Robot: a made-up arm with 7 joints.
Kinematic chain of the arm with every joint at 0, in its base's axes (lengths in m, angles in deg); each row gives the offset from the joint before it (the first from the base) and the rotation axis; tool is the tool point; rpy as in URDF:
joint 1: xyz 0 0.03 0.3 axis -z
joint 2: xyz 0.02 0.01 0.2 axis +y
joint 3: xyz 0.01 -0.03 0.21 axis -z
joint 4: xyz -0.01 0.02 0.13 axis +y
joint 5: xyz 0 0.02 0.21 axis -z
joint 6: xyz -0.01 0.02 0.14 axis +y
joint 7: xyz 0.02 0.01 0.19 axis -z
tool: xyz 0 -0.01 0 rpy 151.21 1.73 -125.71
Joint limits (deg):
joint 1: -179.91..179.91
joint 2: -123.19..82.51
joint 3: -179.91..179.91
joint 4: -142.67..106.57
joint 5: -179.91..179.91
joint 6: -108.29..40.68
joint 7: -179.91..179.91
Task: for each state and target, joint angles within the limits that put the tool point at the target. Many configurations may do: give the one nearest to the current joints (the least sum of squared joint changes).
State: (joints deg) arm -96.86 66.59 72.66 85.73 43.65 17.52 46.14
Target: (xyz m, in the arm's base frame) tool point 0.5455 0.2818 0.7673
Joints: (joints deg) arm -87.22 50.36 96.05 79.63 47.06 21.63 45.70
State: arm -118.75 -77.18 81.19 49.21 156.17 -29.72 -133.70
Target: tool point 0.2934 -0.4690 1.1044
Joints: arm -93.57 -53.39 65.09 24.97 152.05 -25.56 -133.03
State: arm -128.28 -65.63 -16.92 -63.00 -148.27 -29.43 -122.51
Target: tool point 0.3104 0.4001 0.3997
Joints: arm -159.25 -57.12 -59.83 -122.21 -133.83 -34.91 -123.92
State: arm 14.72 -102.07 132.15 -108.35 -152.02 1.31 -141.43
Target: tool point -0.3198 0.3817 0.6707
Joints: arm -10.59 -123.19 121.50 -108.46 -153.27 2.59 -141.66
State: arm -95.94 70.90 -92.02 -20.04 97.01 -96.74 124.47
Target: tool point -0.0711 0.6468 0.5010
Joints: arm -135.22 82.51 -136.52 -58.64 67.45 -108.29 121.91
